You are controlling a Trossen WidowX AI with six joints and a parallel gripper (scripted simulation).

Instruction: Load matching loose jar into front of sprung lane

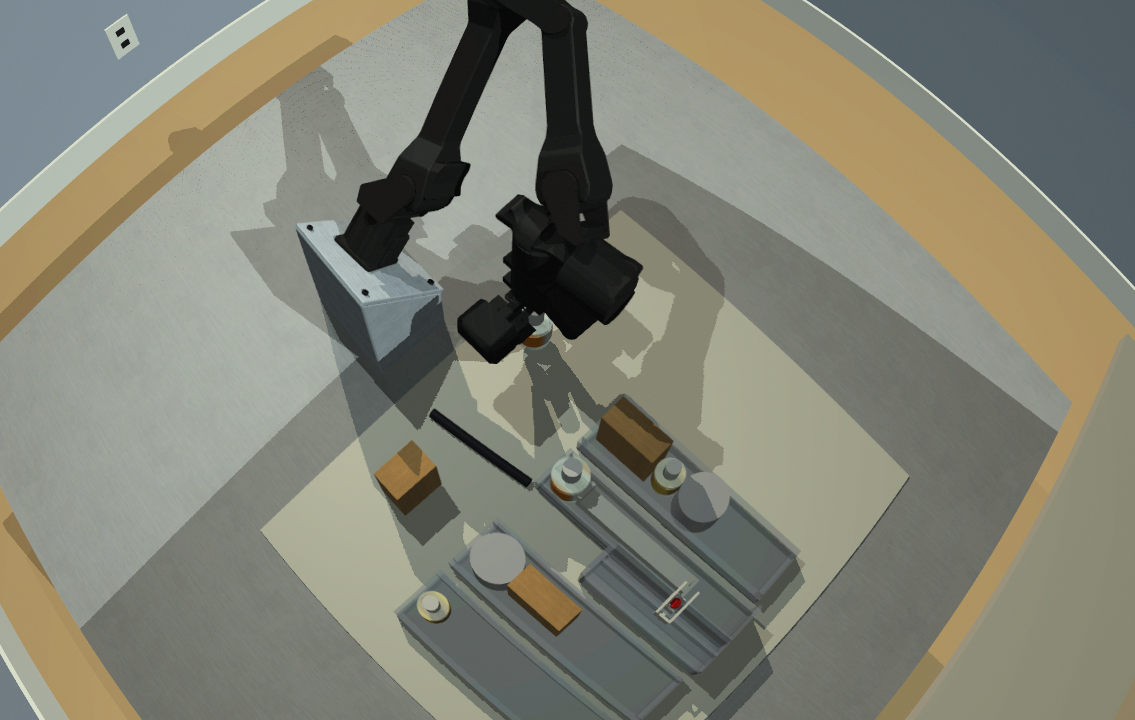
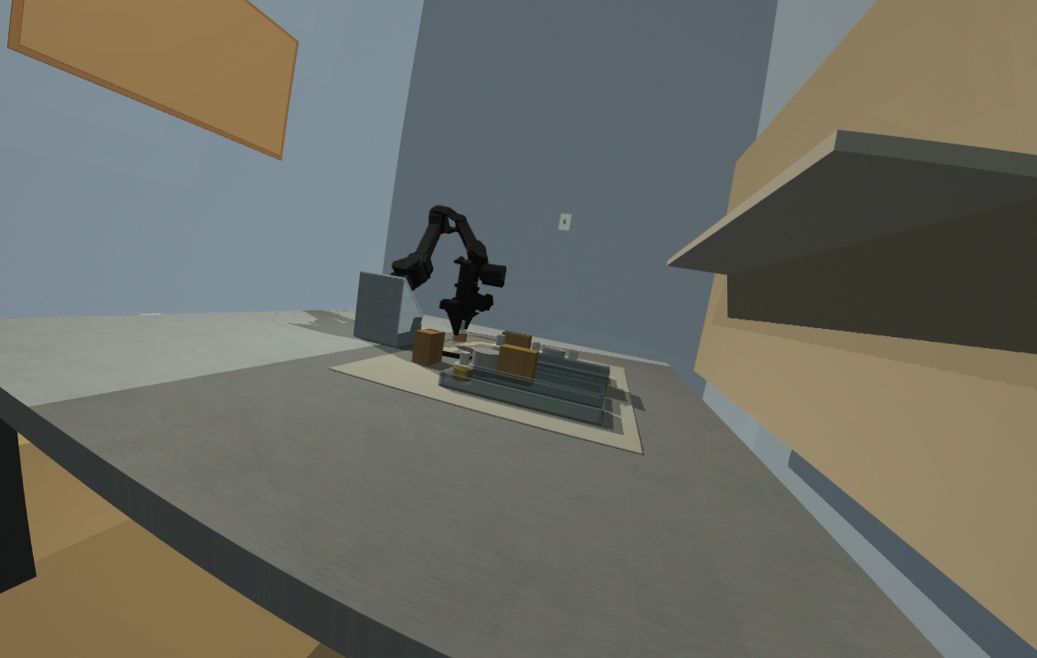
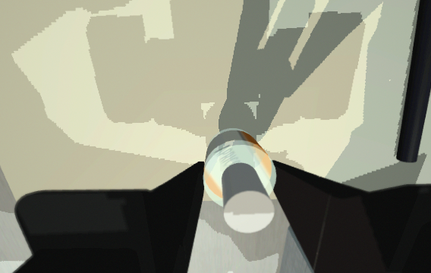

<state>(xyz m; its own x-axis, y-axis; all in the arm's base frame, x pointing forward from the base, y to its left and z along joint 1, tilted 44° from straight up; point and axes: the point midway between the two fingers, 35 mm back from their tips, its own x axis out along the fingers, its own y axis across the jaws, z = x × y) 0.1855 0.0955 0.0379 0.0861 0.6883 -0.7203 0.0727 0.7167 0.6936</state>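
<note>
My gripper tip is 5 cm short of the black rod, 15 cm to the left of it and 3 cm above it. The rest, counted from my gripper tip: sprung lane (30 cm ahead, 15 cm to the right, 2 cm below); red-marked part (34 cm ahead, 16 cm to the right, 4 cm above).
</note>
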